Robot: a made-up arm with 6 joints.
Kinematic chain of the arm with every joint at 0, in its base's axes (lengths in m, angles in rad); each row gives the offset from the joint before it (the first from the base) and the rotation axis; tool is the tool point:
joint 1: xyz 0 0 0.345 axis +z
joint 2: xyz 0 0 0 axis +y
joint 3: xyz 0 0 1.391 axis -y
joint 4: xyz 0 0 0 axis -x
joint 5: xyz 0.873 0 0 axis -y
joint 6: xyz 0 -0.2 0 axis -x
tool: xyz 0 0 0
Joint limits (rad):
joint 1: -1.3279..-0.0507
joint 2: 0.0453..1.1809
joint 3: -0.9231..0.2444
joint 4: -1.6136..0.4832
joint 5: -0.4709..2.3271
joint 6: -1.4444..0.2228
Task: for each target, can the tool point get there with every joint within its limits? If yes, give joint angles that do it. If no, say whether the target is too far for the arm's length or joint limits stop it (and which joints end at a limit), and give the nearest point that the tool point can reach.
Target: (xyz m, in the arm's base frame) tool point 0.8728 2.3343 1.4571
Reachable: no: too far | nearest point 0.8932 -0.0368 1.4006 | short by 2.372 m
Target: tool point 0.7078 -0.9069 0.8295
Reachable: yes | joints -0.7369 0.4982 -0.5520 0.2013 1.4739 -0.7227
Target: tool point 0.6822 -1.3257 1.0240
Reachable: yes | joints -0.9821 0.5710 0.1007 -0.5668 1.5725 -0.9469
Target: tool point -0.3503 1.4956 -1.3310
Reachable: no: joint limits stop it (at a limit: joint 1, joint 2, joint 4) | nearest point 0.7368 -0.0288 0.1664 | short by 2.397 m
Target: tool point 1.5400 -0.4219 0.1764
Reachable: yes | joints -0.1612 1.0946 0.0564 -0.5619 1.7462 0.0794
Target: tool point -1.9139 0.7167 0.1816
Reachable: no: joint limits stop it (at a limit: joint 1, joint 2, joint 3) | nearest point -0.0248 -0.4541 0.9308 | short by 2.345 m
